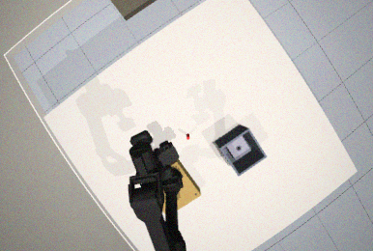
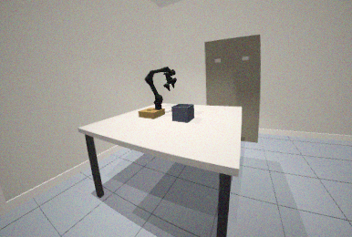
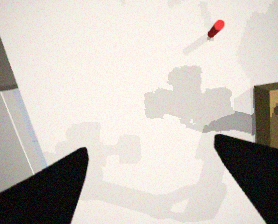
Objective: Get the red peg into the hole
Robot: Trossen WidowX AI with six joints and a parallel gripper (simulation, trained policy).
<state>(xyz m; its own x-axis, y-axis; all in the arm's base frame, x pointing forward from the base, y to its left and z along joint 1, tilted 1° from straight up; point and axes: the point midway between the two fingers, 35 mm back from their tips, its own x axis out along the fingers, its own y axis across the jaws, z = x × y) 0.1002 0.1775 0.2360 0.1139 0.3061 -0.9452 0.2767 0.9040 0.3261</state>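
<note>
Now: gripper tip 230 mm above the red peg, 100 mm to the left of it and 80 mm short of it. From my gripper tip the other things lie so: pale plate 310 mm to the right, 220 mm below, 220 mm ahead.
</note>
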